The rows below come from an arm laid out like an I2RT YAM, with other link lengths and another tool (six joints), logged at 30 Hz.
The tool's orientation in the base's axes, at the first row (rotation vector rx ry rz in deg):
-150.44, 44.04, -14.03
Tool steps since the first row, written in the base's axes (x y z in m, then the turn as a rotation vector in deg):
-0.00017, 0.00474, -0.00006, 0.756, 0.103, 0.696
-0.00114, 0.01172, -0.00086, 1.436, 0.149, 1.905
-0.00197, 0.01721, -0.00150, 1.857, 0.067, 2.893
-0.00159, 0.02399, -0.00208, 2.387, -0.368, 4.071
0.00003, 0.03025, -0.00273, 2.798, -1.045, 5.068
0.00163, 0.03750, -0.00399, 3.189, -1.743, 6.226
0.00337, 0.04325, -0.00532, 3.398, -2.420, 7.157
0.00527, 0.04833, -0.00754, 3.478, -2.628, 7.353
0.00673, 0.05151, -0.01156, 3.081, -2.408, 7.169
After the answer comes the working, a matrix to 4 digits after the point.
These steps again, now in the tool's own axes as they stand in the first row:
-0.00275, -0.00356, 0.00152, 0.613, -0.732, -0.394
-0.00743, -0.00815, 0.00422, 1.223, -1.596, -1.292
-0.01117, -0.01173, 0.00633, 1.675, -2.146, -2.101
-0.01461, -0.01690, 0.00913, 2.422, -2.554, -3.165
-0.01673, -0.02225, 0.01216, 3.192, -2.643, -4.175
-0.01944, -0.02809, 0.01605, 3.967, -2.772, -5.343
-0.02122, -0.03282, 0.01957, 4.565, -2.737, -6.348
-0.02255, -0.03673, 0.02373, 4.757, -2.696, -6.571
-0.02330, -0.03822, 0.02879, 4.294, -2.599, -6.441

The tool's axes in the first row as the columns of a matrix, in the base's axes (rounded; the answer above uses it unrounded):
0.8341, -0.4801, 0.2715
-0.5487, -0.7725, 0.3197
0.0562, -0.4156, -0.9078

